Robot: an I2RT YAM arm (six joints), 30 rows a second.
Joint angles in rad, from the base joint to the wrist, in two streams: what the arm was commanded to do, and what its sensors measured. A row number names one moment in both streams.
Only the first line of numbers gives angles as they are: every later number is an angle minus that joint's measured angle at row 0.
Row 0, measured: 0.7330, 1.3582, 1.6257, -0.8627, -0.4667, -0.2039
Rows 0 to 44, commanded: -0.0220, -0.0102, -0.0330, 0.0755, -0.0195, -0.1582; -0.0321, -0.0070, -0.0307, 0.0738, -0.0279, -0.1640; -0.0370, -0.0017, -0.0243, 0.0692, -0.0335, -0.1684; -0.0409, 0.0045, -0.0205, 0.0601, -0.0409, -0.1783; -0.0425, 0.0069, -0.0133, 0.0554, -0.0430, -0.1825; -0.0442, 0.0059, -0.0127, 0.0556, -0.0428, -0.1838; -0.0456, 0.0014, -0.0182, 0.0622, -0.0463, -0.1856; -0.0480, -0.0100, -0.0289, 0.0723, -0.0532, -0.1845; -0.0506, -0.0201, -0.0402, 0.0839, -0.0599, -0.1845; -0.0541, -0.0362, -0.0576, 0.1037, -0.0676, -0.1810; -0.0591, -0.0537, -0.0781, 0.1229, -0.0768, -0.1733; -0.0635, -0.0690, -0.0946, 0.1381, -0.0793, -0.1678; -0.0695, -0.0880, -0.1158, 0.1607, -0.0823, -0.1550; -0.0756, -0.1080, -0.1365, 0.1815, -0.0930, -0.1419; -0.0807, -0.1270, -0.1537, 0.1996, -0.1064, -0.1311; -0.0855, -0.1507, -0.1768, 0.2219, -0.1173, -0.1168; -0.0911, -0.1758, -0.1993, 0.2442, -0.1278, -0.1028; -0.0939, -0.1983, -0.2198, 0.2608, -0.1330, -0.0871; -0.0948, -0.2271, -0.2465, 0.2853, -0.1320, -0.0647; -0.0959, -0.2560, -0.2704, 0.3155, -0.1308, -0.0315; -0.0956, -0.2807, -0.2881, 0.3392, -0.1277, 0.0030; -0.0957, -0.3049, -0.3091, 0.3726, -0.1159, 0.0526; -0.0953, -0.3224, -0.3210, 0.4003, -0.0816, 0.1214; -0.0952, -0.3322, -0.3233, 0.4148, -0.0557, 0.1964; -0.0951, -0.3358, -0.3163, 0.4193, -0.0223, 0.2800; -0.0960, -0.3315, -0.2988, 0.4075, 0.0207, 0.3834; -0.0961, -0.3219, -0.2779, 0.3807, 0.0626, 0.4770; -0.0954, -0.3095, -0.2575, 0.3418, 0.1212, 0.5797; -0.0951, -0.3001, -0.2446, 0.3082, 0.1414, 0.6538; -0.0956, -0.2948, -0.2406, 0.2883, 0.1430, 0.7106; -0.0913, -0.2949, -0.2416, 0.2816, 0.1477, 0.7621; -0.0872, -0.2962, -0.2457, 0.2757, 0.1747, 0.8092; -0.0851, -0.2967, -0.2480, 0.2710, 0.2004, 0.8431; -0.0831, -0.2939, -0.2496, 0.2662, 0.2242, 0.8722; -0.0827, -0.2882, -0.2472, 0.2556, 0.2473, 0.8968; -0.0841, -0.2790, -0.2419, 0.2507, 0.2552, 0.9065; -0.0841, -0.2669, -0.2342, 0.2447, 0.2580, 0.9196; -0.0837, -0.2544, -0.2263, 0.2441, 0.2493, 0.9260; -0.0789, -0.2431, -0.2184, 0.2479, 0.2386, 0.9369; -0.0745, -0.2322, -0.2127, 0.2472, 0.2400, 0.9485; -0.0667, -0.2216, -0.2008, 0.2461, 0.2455, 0.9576; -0.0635, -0.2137, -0.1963, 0.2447, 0.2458, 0.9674; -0.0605, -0.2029, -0.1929, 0.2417, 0.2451, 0.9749; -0.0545, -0.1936, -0.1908, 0.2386, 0.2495, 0.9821; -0.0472, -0.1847, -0.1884, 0.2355, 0.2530, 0.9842
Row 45, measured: -0.0637, -0.1976, -0.2194, 0.2594, 0.2262, 0.9300
